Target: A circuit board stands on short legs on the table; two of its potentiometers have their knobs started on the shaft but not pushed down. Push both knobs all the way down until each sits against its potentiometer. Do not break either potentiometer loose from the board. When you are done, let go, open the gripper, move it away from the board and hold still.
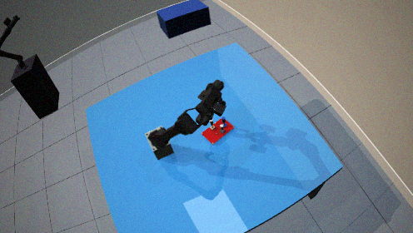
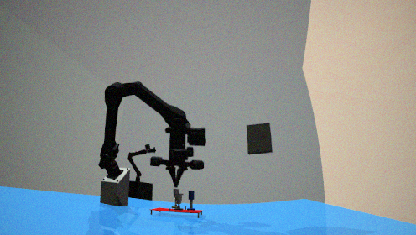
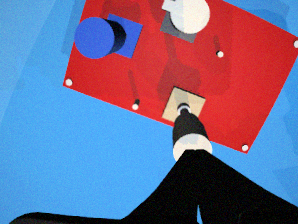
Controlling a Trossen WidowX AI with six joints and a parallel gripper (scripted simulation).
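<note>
Right now the knob is 2 cm below my gripper tip.
</note>
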